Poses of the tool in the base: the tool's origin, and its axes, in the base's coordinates. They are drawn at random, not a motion.
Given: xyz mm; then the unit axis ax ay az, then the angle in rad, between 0 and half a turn.
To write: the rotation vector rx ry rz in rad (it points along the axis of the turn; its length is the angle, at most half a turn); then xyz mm. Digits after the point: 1 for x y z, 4 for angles.
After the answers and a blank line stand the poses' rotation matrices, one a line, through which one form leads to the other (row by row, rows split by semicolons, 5 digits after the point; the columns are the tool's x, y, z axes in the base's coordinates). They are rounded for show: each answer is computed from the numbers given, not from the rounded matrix.
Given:
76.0, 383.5, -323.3, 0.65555, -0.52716, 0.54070, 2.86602
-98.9, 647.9, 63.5, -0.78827, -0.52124, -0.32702, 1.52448
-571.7, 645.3, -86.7, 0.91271, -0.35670, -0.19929, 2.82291
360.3, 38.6, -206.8, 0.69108, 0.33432, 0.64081, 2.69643
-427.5, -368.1, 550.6, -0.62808, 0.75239, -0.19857, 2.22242
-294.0, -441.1, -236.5, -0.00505, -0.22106, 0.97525, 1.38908
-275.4, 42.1, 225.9, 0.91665, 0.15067, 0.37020, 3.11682
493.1, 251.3, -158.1, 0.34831, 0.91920, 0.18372, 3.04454
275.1, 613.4, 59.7, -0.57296, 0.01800, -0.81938, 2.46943
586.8, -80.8, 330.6, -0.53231, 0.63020, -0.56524, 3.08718
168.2, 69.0, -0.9, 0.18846, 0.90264, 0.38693, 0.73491
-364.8, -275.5, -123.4, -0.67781, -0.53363, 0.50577, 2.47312
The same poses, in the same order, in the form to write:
1.8788, -1.5109, 1.5497, 76.0, 383.5, -323.3
-1.2017, -0.7946, -0.4985, -98.9, 647.9, 63.5
2.5765, -1.0069, -0.5626, -571.7, 645.3, -86.7
1.8634, 0.9015, 1.7279, 360.3, 38.6, -206.8
-1.3959, 1.6721, -0.4413, -427.5, -368.1, 550.6
-0.0070, -0.3071, 1.3547, -294.0, -441.1, -236.5
2.8570, 0.4696, 1.1538, -275.4, 42.1, 225.9
1.0604, 2.7985, 0.5593, 493.1, 251.3, -158.1
-1.4149, 0.0444, -2.0234, 275.1, 613.4, 59.7
-1.6433, 1.9455, -1.7450, 586.8, -80.8, 330.6
0.1385, 0.6634, 0.2844, 168.2, 69.0, -0.9
-1.6763, -1.3197, 1.2508, -364.8, -275.5, -123.4

-0.11899 -0.82524 0.55210; -0.53100 -0.41696 -0.73769; 0.83898 -0.38094 -0.38859
0.63890 0.71852 -0.27484; 0.06518 0.30541 0.94999; 0.76652 -0.62486 0.14829
0.67450 -0.57230 -0.46639; -0.69718 -0.70158 -0.14737; -0.24287 0.42456 -0.87222
0.00610 0.16363 0.98650; 0.71550 -0.68989 0.11001; 0.69858 0.70517 -0.12129
0.02725 -0.60127 0.79858; -0.91704 0.30293 0.25938; -0.39787 -0.73940 -0.54314
0.18074 -0.95828 -0.22145; 0.96010 0.22075 -0.17166; 0.21338 -0.18159 0.95994
0.68055 0.26701 0.68232; 0.28535 -0.95430 0.08883; 0.67485 0.13424 -0.72564
-0.75323 0.62102 0.21675; 0.65663 0.69058 0.30320; 0.03861 0.37071 -0.92795
-0.19731 0.49183 0.84804; -0.52860 -0.78190 0.33048; 0.82562 -0.38306 0.41426
-0.43223 -0.63968 0.63559; -0.70117 -0.20481 -0.68295; 0.56705 -0.74085 -0.36000
0.75106 -0.21554 0.62406; 0.30335 0.95219 -0.03622; -0.58642 0.21651 0.78053
0.03521 0.33208 -0.94259; 0.95903 -0.27653 -0.06160; -0.28111 -0.90180 -0.32822

